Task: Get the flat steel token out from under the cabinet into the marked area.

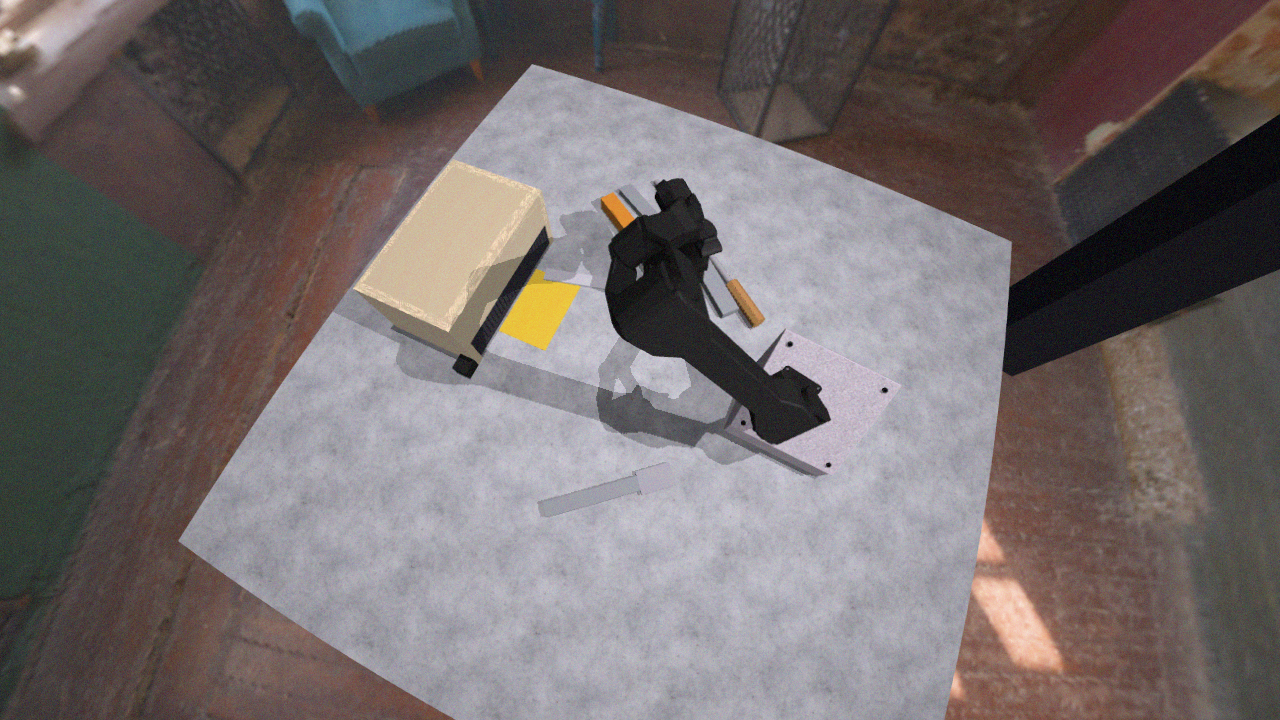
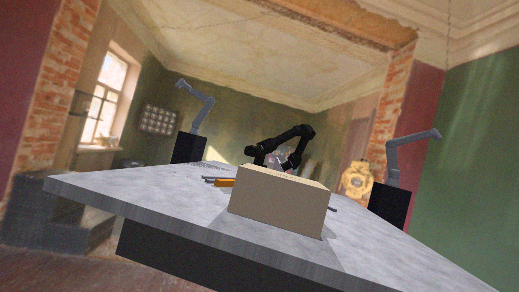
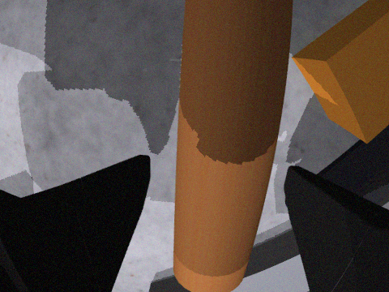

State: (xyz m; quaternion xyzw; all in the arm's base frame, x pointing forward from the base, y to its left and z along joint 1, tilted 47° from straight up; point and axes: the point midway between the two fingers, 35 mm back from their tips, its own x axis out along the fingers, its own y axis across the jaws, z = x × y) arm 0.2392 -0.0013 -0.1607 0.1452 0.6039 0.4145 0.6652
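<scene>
The grey bar is 6 cm to the right of my gripper tip and 4 cm behind it. From my gripper tip the other things lie so: flat grey token (37 cm ahead, 19 cm to the left, 1 cm below); orange bar (15 cm ahead, 7 cm to the right, 1 cm above); black-handled tool (8 cm to the right, 8 cm ahead).
</scene>
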